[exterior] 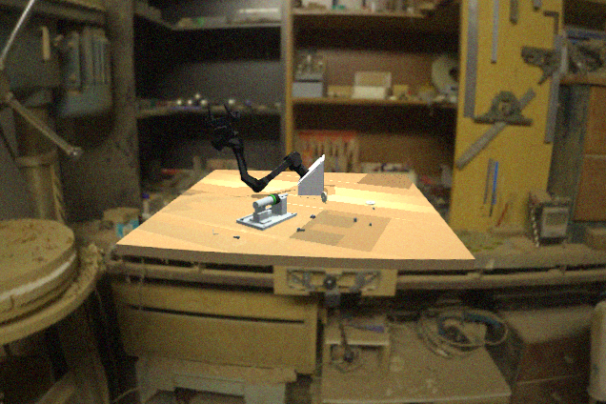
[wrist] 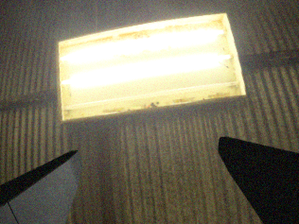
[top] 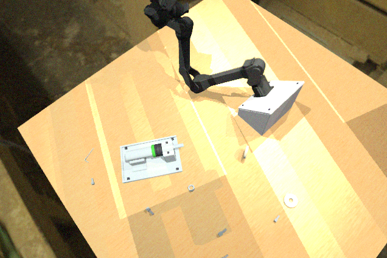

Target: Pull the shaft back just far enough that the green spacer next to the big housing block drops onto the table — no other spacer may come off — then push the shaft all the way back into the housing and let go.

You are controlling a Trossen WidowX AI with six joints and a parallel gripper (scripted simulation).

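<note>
Now: the grey shaft 39 cm below my gripper tip, 31 cm ahead of it and 29 cm to the left of it. Also, from my gripper tip: green spacer: 39 cm below, 32 cm ahead, 28 cm to the left; allen key: 50 cm ahead, 47 cm below, 5 cm to the left.
</note>
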